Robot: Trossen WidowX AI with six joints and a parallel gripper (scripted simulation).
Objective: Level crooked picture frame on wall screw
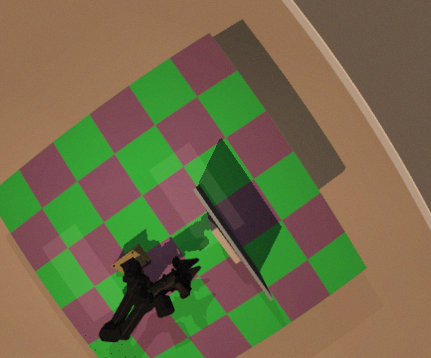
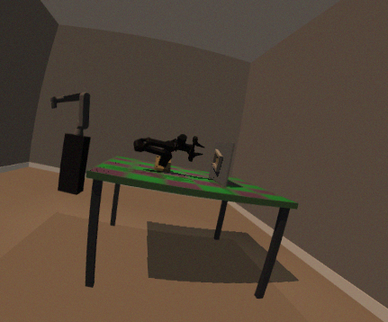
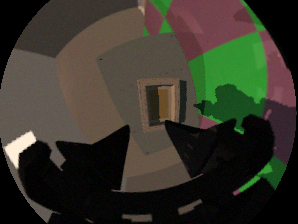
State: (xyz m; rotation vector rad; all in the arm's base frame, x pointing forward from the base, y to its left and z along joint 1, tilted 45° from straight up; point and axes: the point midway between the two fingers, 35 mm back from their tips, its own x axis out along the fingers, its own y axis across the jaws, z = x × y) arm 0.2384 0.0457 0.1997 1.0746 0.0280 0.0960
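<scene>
Now: gripper tip 130 mm short of the picture frame, 50 mm above it and 20 mm to the right of it. Also, from my gripper tip: grey wall panel: 140 mm ahead, 60 mm below, 10 mm to the left.
</scene>
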